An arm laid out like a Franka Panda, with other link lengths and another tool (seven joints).
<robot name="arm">
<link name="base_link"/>
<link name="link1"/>
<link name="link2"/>
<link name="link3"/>
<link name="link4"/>
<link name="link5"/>
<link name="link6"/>
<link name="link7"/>
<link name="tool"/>
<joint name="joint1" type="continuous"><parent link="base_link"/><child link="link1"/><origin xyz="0 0 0.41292" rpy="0 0 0"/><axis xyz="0 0 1"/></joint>
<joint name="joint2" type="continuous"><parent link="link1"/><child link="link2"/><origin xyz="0 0 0" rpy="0 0 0"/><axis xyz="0 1 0"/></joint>
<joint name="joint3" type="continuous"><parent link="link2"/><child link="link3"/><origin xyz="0 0 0.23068" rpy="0 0 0"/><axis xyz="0 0 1"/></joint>
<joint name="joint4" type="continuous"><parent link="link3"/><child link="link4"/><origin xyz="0.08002 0 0" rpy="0 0 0"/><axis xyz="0 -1 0"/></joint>
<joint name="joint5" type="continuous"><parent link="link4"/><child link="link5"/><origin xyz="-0.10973 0 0.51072" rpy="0 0 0"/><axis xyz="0 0 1"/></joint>
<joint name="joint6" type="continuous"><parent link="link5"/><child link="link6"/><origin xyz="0 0 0" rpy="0 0 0"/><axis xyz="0 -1 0"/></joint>
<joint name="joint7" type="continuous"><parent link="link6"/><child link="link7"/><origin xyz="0.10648 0 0" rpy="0 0 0"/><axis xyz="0 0 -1"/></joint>
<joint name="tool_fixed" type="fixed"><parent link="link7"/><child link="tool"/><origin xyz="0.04 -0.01 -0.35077" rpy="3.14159 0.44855 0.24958"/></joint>
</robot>
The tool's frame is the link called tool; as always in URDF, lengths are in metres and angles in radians. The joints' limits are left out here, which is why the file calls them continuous.
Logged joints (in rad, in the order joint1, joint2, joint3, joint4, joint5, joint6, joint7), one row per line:
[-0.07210, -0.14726, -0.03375, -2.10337, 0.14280, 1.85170, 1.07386]
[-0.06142, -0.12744, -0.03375, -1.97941, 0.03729, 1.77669, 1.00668]
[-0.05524, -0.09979, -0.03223, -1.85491, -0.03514, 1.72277, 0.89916]
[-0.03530, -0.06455, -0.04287, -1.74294, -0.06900, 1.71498, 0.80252]
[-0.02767, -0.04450, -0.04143, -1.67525, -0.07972, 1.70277, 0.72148]
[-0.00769, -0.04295, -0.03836, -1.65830, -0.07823, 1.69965, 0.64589]
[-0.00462, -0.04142, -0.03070, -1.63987, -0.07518, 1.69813, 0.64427]
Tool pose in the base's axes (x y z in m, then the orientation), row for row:
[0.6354, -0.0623, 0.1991, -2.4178, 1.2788, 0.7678]
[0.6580, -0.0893, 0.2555, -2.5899, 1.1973, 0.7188]
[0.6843, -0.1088, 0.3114, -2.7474, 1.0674, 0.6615]
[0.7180, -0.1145, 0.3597, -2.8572, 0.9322, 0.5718]
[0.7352, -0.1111, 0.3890, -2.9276, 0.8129, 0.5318]
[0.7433, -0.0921, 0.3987, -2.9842, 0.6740, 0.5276]
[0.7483, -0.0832, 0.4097, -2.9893, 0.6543, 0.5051]
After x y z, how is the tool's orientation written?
As a rotation vector, in radians.
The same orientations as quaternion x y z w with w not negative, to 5 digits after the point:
[-0.84147, 0.44506, 0.26722, 0.14979]
[-0.87584, 0.40489, 0.24308, 0.09943]
[-0.90784, 0.35271, 0.21858, 0.06037]
[-0.93314, 0.30445, 0.18675, 0.04112]
[-0.94873, 0.26343, 0.17234, 0.02852]
[-0.96108, 0.21707, 0.16992, 0.01853]
[-0.96364, 0.21092, 0.16283, 0.02006]

